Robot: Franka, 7 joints.
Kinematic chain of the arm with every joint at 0, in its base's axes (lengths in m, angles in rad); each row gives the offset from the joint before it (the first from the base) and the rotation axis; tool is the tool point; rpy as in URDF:
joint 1: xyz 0 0 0.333 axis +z
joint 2: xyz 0 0 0 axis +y
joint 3: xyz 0 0 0.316 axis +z
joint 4: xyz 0.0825 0 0 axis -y
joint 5: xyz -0.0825 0 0.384 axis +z
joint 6: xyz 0 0 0 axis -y
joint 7: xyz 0.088 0 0 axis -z
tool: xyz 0 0 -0.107 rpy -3.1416 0 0
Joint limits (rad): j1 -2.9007..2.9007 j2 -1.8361..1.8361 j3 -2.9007..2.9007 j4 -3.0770..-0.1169 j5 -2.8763..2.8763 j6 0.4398..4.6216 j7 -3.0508..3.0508
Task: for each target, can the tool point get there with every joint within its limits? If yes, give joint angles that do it. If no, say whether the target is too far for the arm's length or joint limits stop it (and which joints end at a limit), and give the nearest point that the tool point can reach.
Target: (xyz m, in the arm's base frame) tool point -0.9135 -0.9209 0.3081
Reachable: no: too far | nearest point -0.6041 -0.6090 0.3165 | short by 0.439 m
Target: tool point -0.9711 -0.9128 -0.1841
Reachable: no: too far | nearest point -0.5828 -0.5478 0.0227 | short by 0.572 m
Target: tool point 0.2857 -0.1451 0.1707
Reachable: yes | joints 1.0798 1.4183 -0.7340 -2.8091 -1.9161 0.9834 2.0067
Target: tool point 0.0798 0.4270 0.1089
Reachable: yes | joints 1.2590 0.4318 0.0717 -2.5200 -0.3863 2.8493 2.5403
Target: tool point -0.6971 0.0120 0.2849
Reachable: yes | joints 2.2832 1.4950 1.6003 -1.2914 2.1485 3.4659 -2.0135
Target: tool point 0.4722 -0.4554 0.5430
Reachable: yes | joints -1.5725 0.9098 1.1607 -1.1244 -2.4323 3.6723 1.1032
